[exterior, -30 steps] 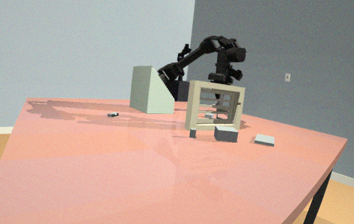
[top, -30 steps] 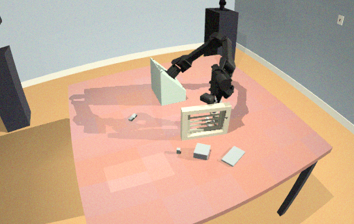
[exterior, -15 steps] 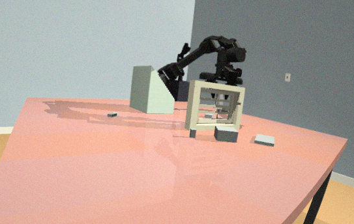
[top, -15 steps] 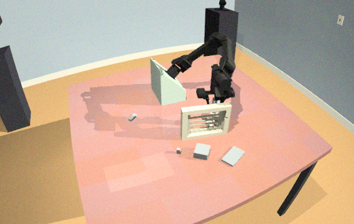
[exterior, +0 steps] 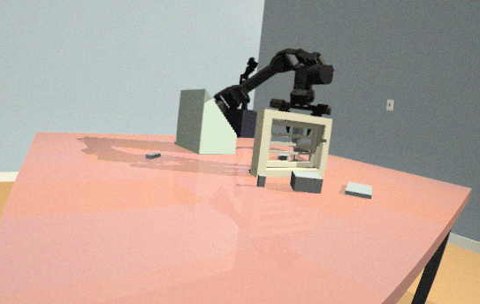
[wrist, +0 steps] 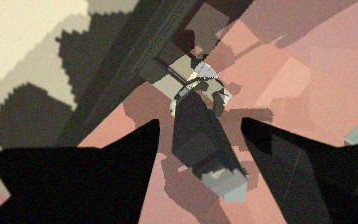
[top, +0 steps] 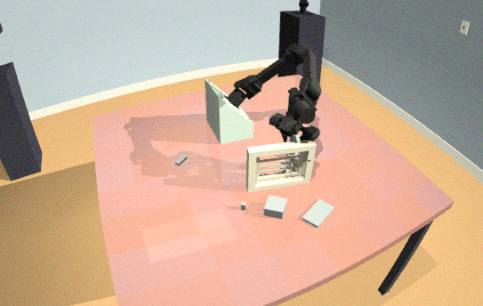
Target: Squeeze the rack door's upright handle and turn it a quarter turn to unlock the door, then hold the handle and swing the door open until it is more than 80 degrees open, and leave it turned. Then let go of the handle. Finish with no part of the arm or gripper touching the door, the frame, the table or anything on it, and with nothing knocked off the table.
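The door handle is 1 cm to the right of my gripper tip and 2 cm below it. Round my gripper tip: small dark cube (10 cm ahead, 26 cm to the right, 10 cm below); then flat slab (25 cm ahead, 4 cm to the right, 11 cm below); then thicker block (16 cm ahead, 17 cm to the right, 9 cm below).
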